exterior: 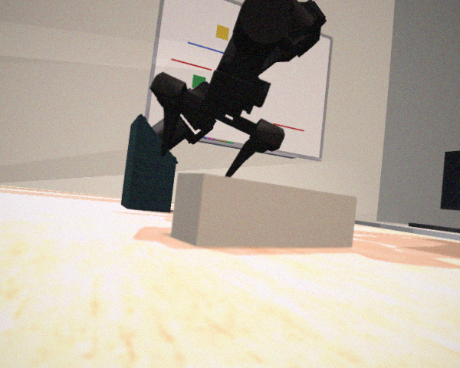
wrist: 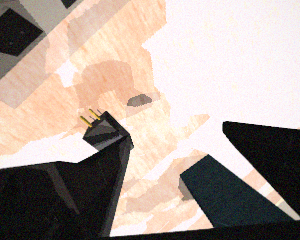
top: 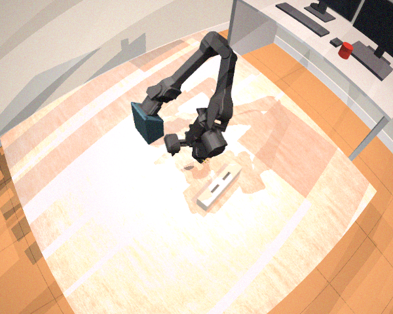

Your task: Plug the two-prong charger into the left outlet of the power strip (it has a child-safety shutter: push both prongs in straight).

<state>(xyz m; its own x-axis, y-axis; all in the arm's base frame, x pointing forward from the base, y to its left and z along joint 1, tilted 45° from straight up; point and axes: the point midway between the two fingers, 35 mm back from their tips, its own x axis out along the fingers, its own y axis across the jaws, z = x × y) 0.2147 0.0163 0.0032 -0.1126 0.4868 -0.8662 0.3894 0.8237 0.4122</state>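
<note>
The two-prong charger lies 3 cm ahead of my gripper tip, 6 cm to the left of it and 5 cm below it.
</note>
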